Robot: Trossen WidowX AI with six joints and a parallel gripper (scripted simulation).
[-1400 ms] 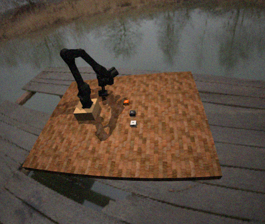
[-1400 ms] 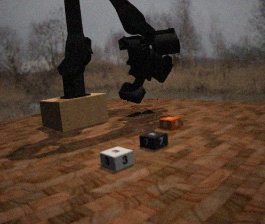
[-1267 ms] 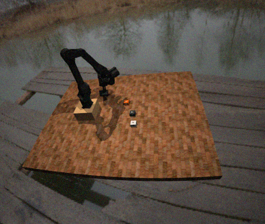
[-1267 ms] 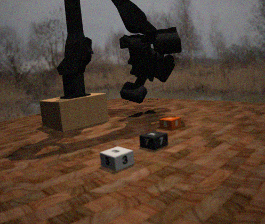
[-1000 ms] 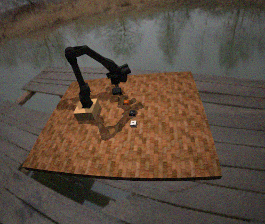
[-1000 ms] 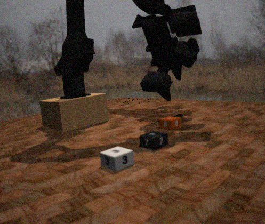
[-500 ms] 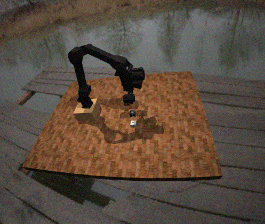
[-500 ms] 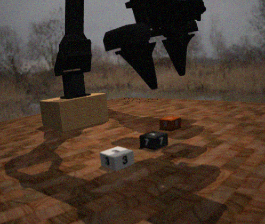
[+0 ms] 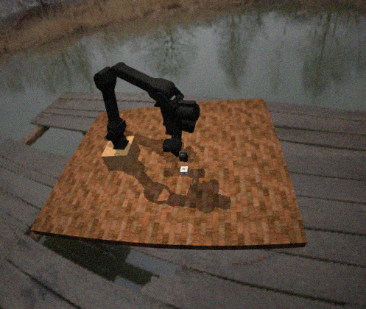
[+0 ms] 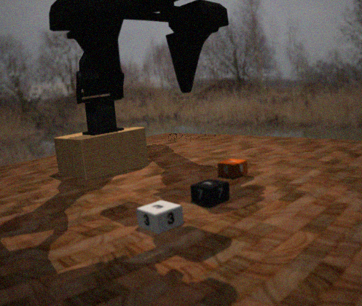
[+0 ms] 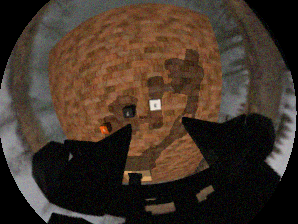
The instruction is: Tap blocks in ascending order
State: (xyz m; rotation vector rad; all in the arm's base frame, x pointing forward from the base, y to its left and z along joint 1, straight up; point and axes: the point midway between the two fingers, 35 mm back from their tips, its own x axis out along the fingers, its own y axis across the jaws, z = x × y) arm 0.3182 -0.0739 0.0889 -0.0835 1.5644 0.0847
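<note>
My gripper tip is 20 mm past the black block, 70 mm to the right of it and 110 mm above it. The rest, counted from my gripper tip: orange block (80 mm behind, 180 mm to the left, 110 mm below).
</note>
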